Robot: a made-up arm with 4 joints.
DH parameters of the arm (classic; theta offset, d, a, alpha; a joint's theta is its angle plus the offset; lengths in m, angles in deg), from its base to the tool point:
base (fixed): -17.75 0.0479 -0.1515 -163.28
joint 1: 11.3 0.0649 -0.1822 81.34
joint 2: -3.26 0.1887 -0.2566 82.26
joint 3: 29.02 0.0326 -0.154 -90
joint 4: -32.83 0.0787 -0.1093 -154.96
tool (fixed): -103.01 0.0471 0 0
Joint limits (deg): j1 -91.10..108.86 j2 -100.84..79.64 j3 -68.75..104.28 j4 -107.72..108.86
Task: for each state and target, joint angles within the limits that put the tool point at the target. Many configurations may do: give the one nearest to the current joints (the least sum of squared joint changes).
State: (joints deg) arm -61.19 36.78 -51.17 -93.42
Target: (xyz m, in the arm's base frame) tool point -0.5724 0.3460 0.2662
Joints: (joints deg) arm -20.89 60.82 -46.77 -55.79
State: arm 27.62 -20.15 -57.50 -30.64
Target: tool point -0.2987 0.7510 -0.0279
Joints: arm 23.06 -7.13 -49.61 -2.77
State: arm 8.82 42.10 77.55 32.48
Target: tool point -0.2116 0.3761 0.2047
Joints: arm 59.50 29.58 77.98 23.15
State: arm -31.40 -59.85 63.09 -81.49
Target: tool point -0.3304 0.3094 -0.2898
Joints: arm -6.21 -63.99 48.41 -88.36
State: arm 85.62 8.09 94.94 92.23
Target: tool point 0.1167 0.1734 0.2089
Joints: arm 108.86 8.96 104.02 108.01
